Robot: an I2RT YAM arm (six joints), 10 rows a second.
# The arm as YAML. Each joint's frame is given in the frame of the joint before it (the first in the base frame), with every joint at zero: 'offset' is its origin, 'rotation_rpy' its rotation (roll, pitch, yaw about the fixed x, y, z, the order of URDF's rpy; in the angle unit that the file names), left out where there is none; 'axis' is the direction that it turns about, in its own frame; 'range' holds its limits. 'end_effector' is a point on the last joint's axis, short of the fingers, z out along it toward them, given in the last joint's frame.
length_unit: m
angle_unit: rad
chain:
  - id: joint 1
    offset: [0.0, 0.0, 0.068]
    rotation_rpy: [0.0, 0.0, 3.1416]
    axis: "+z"
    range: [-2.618, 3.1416]
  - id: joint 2
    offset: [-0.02, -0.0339, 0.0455]
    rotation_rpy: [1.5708, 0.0, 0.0]
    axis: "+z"
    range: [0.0, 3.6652]
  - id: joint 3
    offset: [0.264, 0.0, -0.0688]
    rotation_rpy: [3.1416, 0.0, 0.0]
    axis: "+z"
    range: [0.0, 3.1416]
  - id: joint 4
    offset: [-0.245, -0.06, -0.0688]
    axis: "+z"
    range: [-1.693, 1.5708]
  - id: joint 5
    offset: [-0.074, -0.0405, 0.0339]
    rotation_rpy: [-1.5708, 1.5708, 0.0]
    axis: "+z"
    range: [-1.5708, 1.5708]
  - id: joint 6
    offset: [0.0, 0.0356, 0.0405]
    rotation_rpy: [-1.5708, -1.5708, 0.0]
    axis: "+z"
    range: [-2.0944, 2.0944]
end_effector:
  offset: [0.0, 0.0, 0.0]
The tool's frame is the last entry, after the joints.
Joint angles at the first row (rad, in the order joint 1, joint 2, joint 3, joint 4, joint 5, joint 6):
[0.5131 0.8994 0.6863 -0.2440 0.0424 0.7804]
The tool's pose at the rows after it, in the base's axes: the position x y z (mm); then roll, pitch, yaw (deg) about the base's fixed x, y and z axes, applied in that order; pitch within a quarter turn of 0, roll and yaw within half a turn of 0:
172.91, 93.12, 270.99, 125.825, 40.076, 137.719
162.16, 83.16, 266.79, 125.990, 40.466, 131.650
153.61, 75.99, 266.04, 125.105, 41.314, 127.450
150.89, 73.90, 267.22, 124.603, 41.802, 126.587
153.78, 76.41, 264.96, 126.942, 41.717, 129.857
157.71, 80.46, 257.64, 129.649, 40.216, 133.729
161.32, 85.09, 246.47, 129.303, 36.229, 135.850
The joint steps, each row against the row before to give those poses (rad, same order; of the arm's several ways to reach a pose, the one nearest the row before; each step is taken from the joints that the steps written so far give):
[-0.0006 -0.0455 -0.0419 -0.0135 0.0602 0.0381]
[0.0006 -0.0675 -0.0342 -0.0402 0.0998 0.0432]
[0.0007 -0.0566 -0.0212 -0.0256 0.0626 0.0182]
[-0.0006 -0.0188 -0.0027 -0.0076 0.0112 -0.0030]
[-0.0007 0.0247 0.0066 -0.0077 -0.0259 -0.0173]
[0.0013 0.0356 -0.0049 0.0003 -0.0395 -0.0013]
[-0.0012 0.0309 -0.0277 0.0381 -0.0709 0.0382]

